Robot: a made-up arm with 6 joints. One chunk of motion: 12 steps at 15 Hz.
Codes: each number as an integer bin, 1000 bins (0 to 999) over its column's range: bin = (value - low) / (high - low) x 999, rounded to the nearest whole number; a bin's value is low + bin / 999 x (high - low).
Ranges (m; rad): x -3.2..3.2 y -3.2..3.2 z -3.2..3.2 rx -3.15..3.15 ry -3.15..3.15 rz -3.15..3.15
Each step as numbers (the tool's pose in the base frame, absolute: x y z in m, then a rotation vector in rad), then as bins.
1 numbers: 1.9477 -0.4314 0.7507 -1.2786 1.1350 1.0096
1 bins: 804 432 617 297 679 660
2 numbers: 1.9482 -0.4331 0.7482 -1.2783 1.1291 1.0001
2 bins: 804 432 616 297 679 658
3 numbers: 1.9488 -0.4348 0.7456 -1.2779 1.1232 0.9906
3 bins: 804 432 616 297 678 657
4 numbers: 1.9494 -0.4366 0.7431 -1.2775 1.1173 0.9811
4 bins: 804 431 615 297 677 655
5 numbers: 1.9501 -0.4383 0.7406 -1.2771 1.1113 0.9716
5 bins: 804 431 615 297 676 654
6 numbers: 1.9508 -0.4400 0.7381 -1.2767 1.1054 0.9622
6 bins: 804 431 615 297 675 652
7 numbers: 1.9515 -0.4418 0.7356 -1.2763 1.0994 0.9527
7 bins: 804 431 614 297 674 651
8 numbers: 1.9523 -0.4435 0.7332 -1.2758 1.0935 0.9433
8 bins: 804 430 614 297 673 649
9 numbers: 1.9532 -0.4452 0.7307 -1.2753 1.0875 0.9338
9 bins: 804 430 614 297 672 648
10 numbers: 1.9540 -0.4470 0.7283 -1.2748 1.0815 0.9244
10 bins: 805 430 613 297 671 646
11 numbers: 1.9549 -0.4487 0.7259 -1.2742 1.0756 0.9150
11 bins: 805 429 613 297 670 645
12 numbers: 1.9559 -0.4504 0.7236 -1.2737 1.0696 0.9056
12 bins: 805 429 612 298 669 643
